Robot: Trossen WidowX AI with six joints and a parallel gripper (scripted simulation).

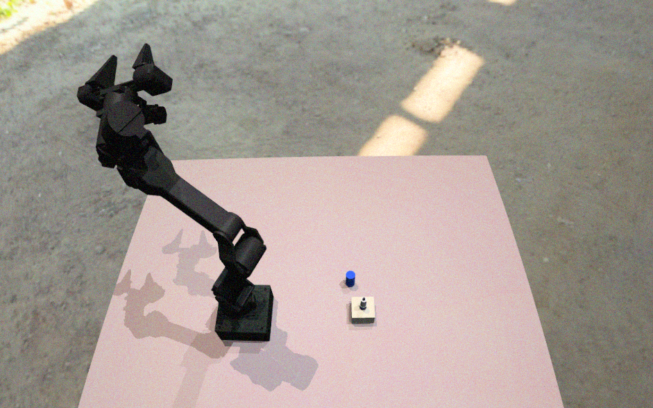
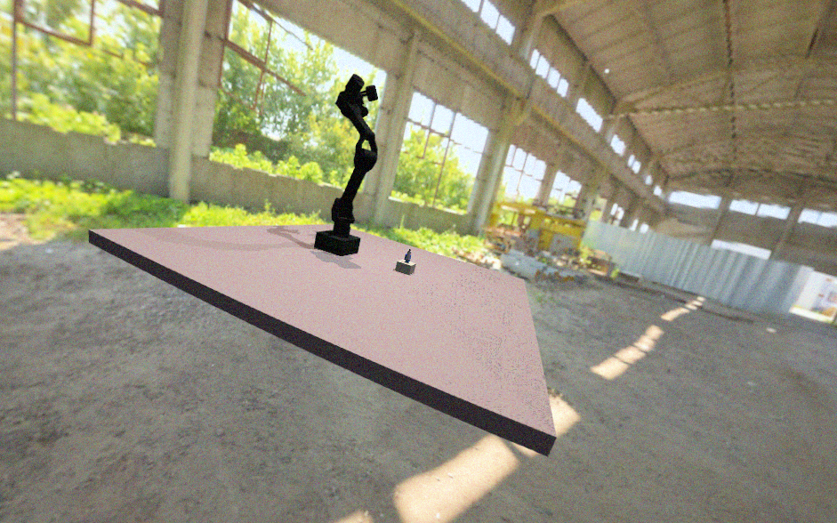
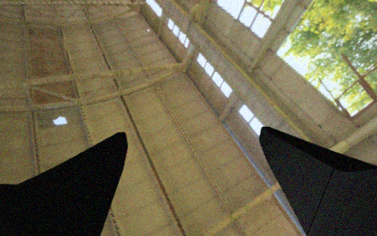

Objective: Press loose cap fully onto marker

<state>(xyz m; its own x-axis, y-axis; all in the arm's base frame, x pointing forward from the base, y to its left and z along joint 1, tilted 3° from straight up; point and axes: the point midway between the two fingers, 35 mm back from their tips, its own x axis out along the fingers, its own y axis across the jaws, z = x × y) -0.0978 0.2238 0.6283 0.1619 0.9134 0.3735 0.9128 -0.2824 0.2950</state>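
Right now the dark blue cap is 700 mm below my gripper tip, 390 mm ahead of it and 170 mm to the right of it. The rest, counted from my gripper tip: holder block (710 mm below, 400 mm ahead, 270 mm to the right).
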